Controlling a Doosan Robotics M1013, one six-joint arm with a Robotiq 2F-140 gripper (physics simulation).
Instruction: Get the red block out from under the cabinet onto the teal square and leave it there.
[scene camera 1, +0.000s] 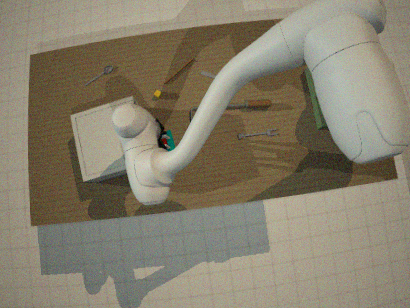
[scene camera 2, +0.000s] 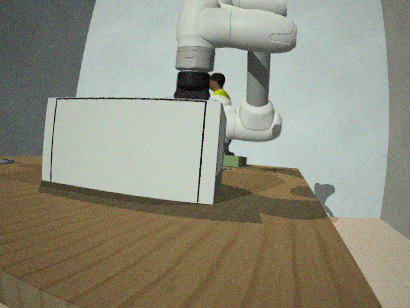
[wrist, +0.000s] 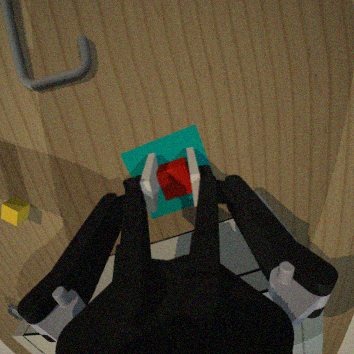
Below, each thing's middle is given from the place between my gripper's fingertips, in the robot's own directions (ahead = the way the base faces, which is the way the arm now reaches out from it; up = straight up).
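Teal square (wrist: 172, 146): 20 mm ahead of my gripper, 10 mm below it. Red block (wrist: 173, 176): my gripper 10 mm below it, 10 mm short of it.
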